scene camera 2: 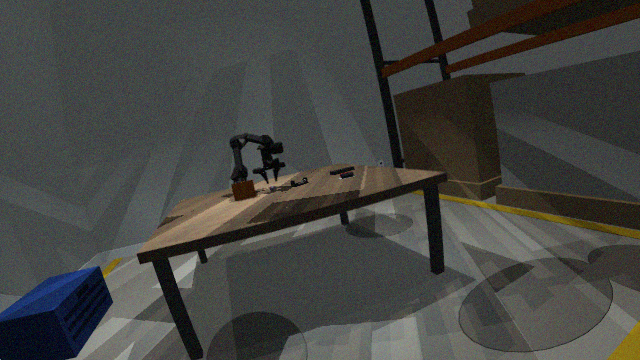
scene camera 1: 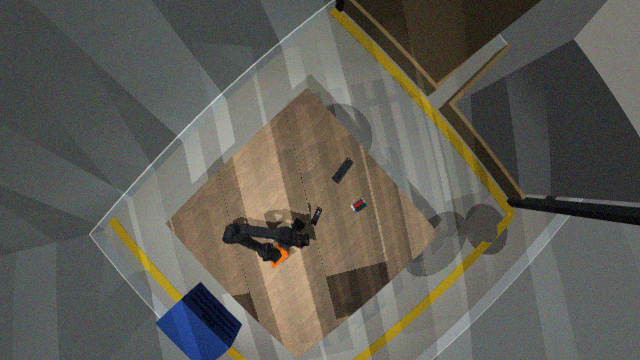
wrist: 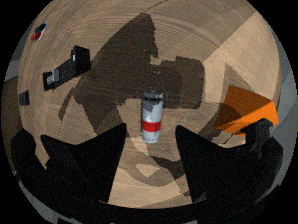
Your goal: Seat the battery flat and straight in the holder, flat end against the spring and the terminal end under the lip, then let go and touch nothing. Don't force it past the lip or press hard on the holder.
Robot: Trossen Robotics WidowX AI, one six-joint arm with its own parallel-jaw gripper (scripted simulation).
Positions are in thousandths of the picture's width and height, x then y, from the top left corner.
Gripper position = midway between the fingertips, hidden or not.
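Visible are a battery (wrist: 508,511) and my gripper (wrist: 508,574).
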